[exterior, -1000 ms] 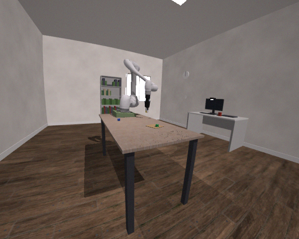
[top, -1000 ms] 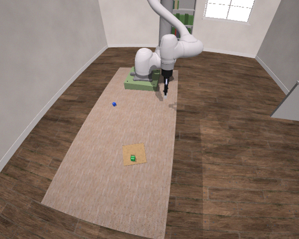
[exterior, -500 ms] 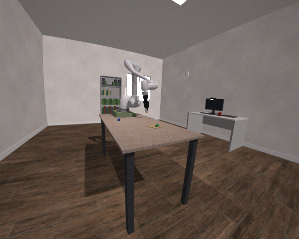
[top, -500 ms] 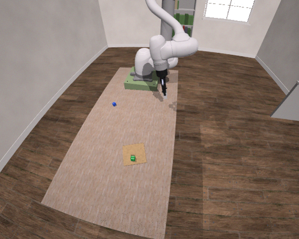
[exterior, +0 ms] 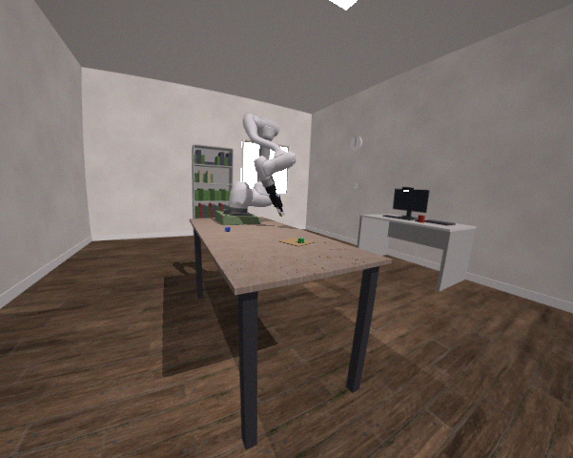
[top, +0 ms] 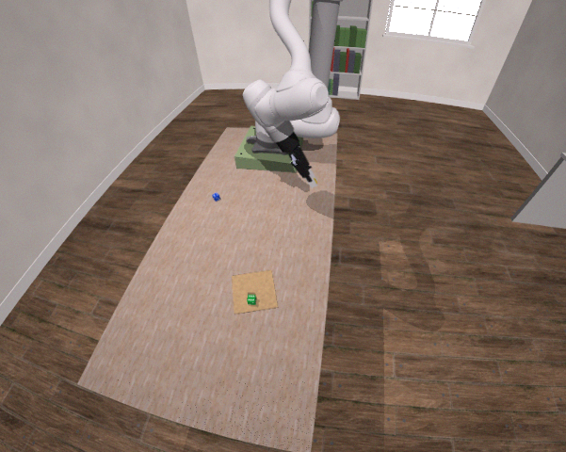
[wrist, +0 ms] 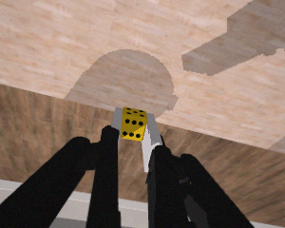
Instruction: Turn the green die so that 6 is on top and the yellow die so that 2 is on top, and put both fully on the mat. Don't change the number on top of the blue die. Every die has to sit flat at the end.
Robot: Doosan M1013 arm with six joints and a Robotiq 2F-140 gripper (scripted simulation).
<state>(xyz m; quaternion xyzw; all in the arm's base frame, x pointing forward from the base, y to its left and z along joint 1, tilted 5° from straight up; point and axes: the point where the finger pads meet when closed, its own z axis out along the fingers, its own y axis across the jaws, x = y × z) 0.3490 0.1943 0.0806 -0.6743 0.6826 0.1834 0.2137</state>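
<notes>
My hand is 20 mm above the yellow die and 10 mm to the right of it. The rest, counted from my hand: green die 480 mm ahead, 180 mm to the right, 100 mm below; tan mat 440 mm ahead, 180 mm to the right, 120 mm below; blue die 420 mm to the right, 110 mm below.
</notes>
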